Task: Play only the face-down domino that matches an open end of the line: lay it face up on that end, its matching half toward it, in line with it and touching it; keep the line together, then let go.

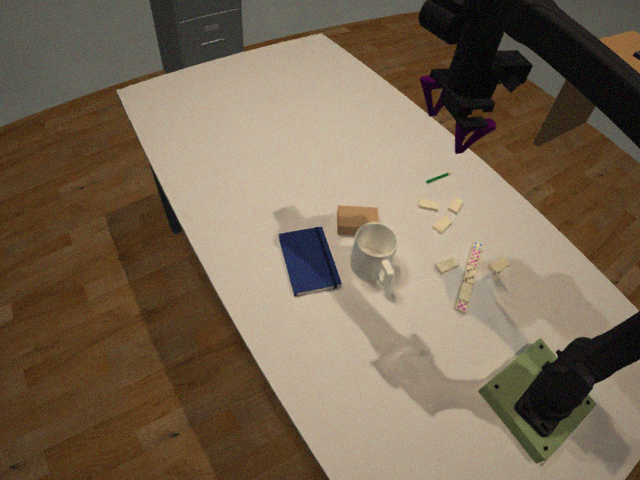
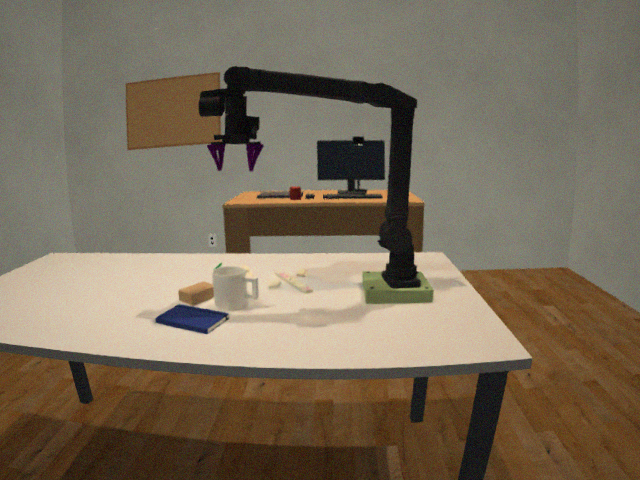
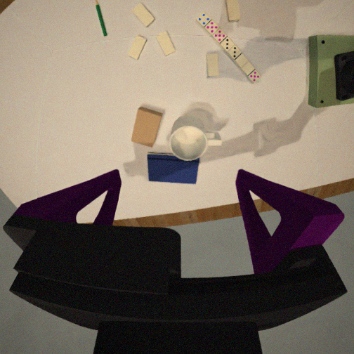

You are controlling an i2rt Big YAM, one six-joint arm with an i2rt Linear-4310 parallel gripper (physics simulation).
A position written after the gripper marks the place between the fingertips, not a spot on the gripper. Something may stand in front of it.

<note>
In view: the gripper (image 1: pixel 445 133), a white mug (image 1: pixel 375 244), a brown block (image 1: pixel 349 218) and a blue notebook (image 1: pixel 311 268).
The white mug is seen too in image 2 (image 2: pixel 229 282) and in image 3 (image 3: pixel 188 140). The brown block is seen too in image 3 (image 3: pixel 145 127). The blue notebook also shows in image 2 (image 2: pixel 200 320) and in image 3 (image 3: pixel 165 167).
</note>
